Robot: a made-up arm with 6 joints.
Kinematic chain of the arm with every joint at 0, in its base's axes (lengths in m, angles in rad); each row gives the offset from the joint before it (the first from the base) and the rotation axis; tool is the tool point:
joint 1: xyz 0 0 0.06 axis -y
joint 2: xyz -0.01 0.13 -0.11 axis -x
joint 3: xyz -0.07 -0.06 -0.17 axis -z
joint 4: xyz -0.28 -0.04 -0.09 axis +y
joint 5: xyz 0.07 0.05 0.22 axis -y
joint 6: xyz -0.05 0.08 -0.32 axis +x
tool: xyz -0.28 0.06 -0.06
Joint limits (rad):
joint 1: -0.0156..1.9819
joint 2: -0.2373..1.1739
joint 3: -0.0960..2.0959
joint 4: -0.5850..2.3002
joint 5: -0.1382..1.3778
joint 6: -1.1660..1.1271
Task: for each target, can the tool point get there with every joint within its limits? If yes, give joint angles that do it. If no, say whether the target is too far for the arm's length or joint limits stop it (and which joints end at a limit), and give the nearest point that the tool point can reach.
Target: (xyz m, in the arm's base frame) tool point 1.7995 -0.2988 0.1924
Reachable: no: too far | nearest point 0.8992 -0.0655 0.0896 | short by 0.936 m
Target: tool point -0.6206 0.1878 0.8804
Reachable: no: joint limits stop it (at a limit: joint 1, joint 2, joint 3, joint 5) | nearest point -0.0668 0.3807 0.3609 | short by 0.783 m
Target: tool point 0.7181 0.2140 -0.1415
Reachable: yes | joints 1.2845 0.4816 1.4353 0.7312 0.7262 -0.0551
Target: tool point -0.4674 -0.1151 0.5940
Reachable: no: joint limits stop it (at a limit: joint 1, joint 3, joint 5, joint 6) | nearest point -0.4158 0.1009 0.0321 | short by 0.604 m
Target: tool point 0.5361 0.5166 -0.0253
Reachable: yes | joints 1.1046 0.2668 1.8139 0.6852 0.1065 -0.5775
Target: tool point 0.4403 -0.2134 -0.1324
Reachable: yes | joints 0.9365 0.9386 1.6481 -0.1947 0.7897 0.6486
